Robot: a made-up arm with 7 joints. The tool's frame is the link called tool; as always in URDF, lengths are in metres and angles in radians. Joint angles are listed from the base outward.
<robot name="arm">
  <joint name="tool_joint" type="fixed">
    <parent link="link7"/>
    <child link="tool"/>
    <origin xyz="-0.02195 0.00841 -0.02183" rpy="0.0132 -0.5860 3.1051"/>
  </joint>
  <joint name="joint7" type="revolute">
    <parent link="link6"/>
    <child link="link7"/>
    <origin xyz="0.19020 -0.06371 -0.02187" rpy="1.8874 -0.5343 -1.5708"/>
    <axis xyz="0 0 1"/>
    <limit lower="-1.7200" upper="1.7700"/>
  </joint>
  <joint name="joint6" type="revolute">
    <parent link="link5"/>
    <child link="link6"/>
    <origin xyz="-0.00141 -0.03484 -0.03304" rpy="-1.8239 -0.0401 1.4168"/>
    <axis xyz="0 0 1"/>
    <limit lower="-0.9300" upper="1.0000"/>
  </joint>
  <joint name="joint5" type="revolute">
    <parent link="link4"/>
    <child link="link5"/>
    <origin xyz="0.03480 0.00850 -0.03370" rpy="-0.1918 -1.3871 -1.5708"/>
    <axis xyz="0 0 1"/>
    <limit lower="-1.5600" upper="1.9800"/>
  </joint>
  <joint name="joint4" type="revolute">
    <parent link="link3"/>
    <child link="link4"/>
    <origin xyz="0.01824 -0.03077 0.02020" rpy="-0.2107 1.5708 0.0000"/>
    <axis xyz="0 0 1"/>
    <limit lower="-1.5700" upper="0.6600"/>
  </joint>
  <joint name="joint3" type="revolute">
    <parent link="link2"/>
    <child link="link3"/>
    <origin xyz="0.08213 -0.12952 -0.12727" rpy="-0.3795 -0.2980 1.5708"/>
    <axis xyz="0 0 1"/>
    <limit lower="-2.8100" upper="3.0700"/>
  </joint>
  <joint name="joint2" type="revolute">
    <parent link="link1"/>
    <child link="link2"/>
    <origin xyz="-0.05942 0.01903 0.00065" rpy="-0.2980 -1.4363 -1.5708"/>
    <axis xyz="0 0 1"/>
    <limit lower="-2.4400" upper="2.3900"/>
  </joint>
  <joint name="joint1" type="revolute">
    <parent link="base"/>
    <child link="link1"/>
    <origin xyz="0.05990 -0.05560 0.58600" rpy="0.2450 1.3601 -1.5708"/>
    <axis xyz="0 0 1"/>
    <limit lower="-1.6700" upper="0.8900"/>
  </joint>
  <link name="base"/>
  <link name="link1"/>
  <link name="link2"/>
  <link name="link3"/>
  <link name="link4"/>
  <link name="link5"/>
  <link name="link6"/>
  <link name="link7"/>
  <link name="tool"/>
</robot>
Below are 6 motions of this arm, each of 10 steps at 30 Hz.
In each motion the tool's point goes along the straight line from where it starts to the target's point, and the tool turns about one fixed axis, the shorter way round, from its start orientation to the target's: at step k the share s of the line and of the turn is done. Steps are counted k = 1, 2, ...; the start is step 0. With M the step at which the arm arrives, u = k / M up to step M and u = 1 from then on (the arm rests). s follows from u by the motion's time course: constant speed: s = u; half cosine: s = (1 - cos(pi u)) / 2; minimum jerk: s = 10 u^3 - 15 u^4 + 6 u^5.
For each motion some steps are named. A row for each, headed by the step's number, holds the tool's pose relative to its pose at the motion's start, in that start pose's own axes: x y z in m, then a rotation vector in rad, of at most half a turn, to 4 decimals.
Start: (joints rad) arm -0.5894 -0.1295 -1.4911 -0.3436 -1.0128 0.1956 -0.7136
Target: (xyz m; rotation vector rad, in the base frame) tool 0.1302 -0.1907 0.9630 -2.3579 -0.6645 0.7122
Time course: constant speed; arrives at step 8
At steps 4, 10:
4: 0.0082 -0.0183 -0.0033 -0.0406 -0.0098 0.0976
10: 0.0165 -0.0367 -0.0066 -0.0812 -0.0195 0.1951

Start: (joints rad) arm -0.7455 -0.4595 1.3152 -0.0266 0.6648 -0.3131 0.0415
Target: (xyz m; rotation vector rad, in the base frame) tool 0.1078 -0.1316 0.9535 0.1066 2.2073 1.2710
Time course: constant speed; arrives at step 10
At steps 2, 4, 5, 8, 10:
2: 0.0043 -0.0044 -0.0034 -0.0571 0.0154 0.0343
4: 0.0086 -0.0088 -0.0068 -0.1141 0.0308 0.0685
5: 0.0108 -0.0110 -0.0086 -0.1427 0.0385 0.0857
8: 0.0172 -0.0177 -0.0137 -0.2283 0.0617 0.1371
10: 0.0216 -0.0221 -0.0171 -0.2854 0.0771 0.1714

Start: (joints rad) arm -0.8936 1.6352 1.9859 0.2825 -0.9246 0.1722 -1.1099
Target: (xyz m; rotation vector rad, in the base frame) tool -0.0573 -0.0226 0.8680 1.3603 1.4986 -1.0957
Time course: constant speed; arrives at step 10
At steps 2, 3, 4, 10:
2: 0.0037 -0.0101 -0.0026 -0.0752 -0.0433 -0.0392
3: 0.0056 -0.0152 -0.0040 -0.1127 -0.0649 -0.0589
4: 0.0074 -0.0202 -0.0053 -0.1503 -0.0865 -0.0785
10: 0.0185 -0.0505 -0.0132 -0.3758 -0.2164 -0.1962

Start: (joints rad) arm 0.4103 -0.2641 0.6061 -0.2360 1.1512 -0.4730 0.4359
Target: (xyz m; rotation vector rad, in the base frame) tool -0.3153 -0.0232 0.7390 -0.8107 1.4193 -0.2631
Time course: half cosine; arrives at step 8
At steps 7, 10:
7: 0.1078 0.0677 -0.0012 0.2811 -0.2823 -0.1771
10: 0.1121 0.0704 -0.0012 0.2922 -0.2934 -0.1841

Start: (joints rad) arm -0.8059 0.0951 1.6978 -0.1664 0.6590 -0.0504 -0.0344
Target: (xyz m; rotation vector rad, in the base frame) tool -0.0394 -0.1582 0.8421 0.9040 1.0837 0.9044
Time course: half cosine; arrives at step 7
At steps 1, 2, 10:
1: 0.0007 -0.0010 0.0003 0.0008 -0.0054 0.0063
2: 0.0027 -0.0040 0.0012 0.0032 -0.0207 0.0240
10: 0.0142 -0.0211 0.0061 0.0169 -0.1100 0.1277

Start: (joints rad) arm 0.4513 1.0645 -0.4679 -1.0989 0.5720 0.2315 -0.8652
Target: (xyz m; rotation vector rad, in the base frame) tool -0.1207 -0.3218 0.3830 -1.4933 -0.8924 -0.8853
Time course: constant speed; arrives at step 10
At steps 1, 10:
1: -0.0044 0.0164 0.0124 0.0104 0.0436 -0.0348
10: -0.0441 0.1637 0.1236 0.1040 0.4356 -0.3484

